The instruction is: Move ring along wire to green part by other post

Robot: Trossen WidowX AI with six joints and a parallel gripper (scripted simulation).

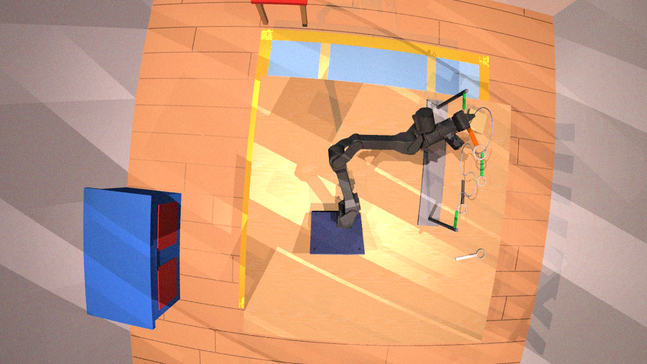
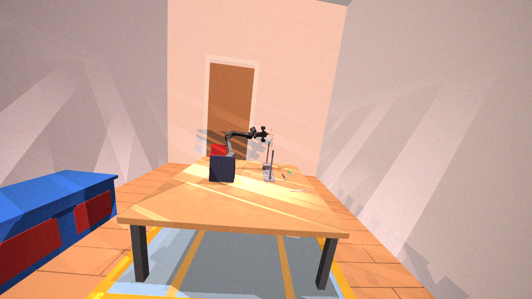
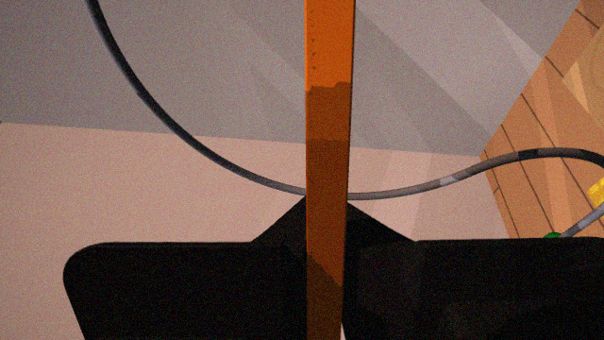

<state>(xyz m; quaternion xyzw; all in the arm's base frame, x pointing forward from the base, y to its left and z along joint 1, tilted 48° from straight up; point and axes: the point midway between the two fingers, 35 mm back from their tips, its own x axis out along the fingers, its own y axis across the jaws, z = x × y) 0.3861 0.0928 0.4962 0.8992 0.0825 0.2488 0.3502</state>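
Now: gripper tip 90 mm to the left of the orange-handled ring. Round my gripper tip: tan block (410 mm below, 230 mm ahead, 90 mm to the left); then dark-handled ring (420 mm below, 320 mm to the right, 200 mm ahead); then green-handled ring (420 mm below, 300 mm ahead, 170 mm to the right).
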